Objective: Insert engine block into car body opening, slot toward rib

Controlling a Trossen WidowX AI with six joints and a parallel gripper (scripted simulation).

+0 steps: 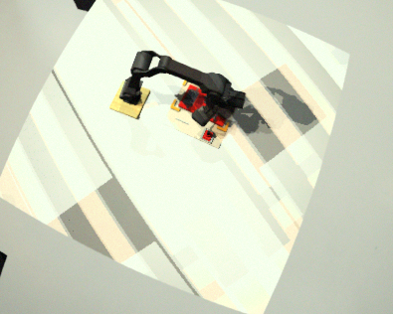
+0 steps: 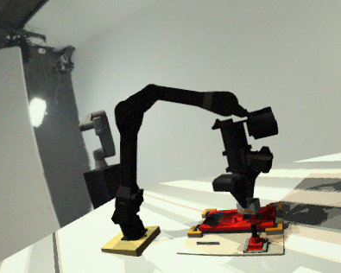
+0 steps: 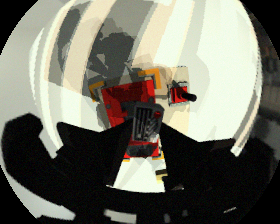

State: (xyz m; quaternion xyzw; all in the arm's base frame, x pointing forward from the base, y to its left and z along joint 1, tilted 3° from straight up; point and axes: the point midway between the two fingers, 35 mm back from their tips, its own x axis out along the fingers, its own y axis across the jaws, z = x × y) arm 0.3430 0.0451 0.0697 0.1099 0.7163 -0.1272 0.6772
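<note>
My gripper tip is now 80 mm to the left of the black upright post, 40 mm above it and 20 mm short of it. Also, from my gripper tip: engine block: 10 mm below.
</note>
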